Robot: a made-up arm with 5 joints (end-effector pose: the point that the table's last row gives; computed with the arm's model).
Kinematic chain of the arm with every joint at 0, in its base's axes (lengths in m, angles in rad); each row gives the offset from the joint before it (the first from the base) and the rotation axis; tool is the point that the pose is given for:
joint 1: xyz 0 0 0.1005 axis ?
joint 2: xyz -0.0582 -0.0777 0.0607 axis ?
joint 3: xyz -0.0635 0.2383 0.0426 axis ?
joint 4: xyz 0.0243 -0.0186 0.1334 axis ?
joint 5: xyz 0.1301 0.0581 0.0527 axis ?
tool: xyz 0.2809 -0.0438 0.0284
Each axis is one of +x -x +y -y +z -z.
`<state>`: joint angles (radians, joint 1 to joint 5).
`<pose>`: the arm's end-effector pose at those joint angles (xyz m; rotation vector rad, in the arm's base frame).
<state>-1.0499 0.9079 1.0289 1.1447 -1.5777</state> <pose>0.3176 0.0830 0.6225 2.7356 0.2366 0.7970</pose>
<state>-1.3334 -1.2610 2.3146 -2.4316 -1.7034</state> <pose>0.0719 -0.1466 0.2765 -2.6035 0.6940 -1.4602</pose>
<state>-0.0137 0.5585 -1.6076 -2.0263 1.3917</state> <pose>-0.3554 -0.2011 0.0195 0.9634 0.6334 -1.5197</pose>
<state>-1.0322 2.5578 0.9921 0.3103 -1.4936</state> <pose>-0.1141 -0.3271 0.5485 -2.2660 0.2130 -1.4715</pose>
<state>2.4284 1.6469 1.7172 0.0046 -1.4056</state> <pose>-0.1745 -0.2616 0.4361 1.4262 -2.6188 -0.1737</pose>
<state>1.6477 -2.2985 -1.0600 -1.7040 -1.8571</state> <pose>-0.1222 -0.2444 0.2257 -1.4521 0.2954 -2.7437</pose>
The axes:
joint 1: +z
joint 2: +x
joint 3: +y
joint 4: +z
joint 5: -x

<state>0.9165 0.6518 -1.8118 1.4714 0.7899</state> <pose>-0.5531 -0.0248 0.5481 -0.4686 -2.2298 0.3006</pose>
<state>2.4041 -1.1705 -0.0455 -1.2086 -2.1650</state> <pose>-0.0976 0.0371 0.3663 1.8867 0.4877 1.9542</pose>
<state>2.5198 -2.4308 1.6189 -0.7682 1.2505</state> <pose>0.0884 0.2897 0.4267 -1.3996 -0.9777 -1.4765</pose>
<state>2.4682 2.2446 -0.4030 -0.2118 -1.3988</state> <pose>0.1089 0.4840 0.0658 1.3201 2.5128 -0.9150</pose>
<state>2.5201 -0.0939 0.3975 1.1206 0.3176</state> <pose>-0.4205 -0.3599 0.2859 0.3349 0.0833 -2.6019</pose>
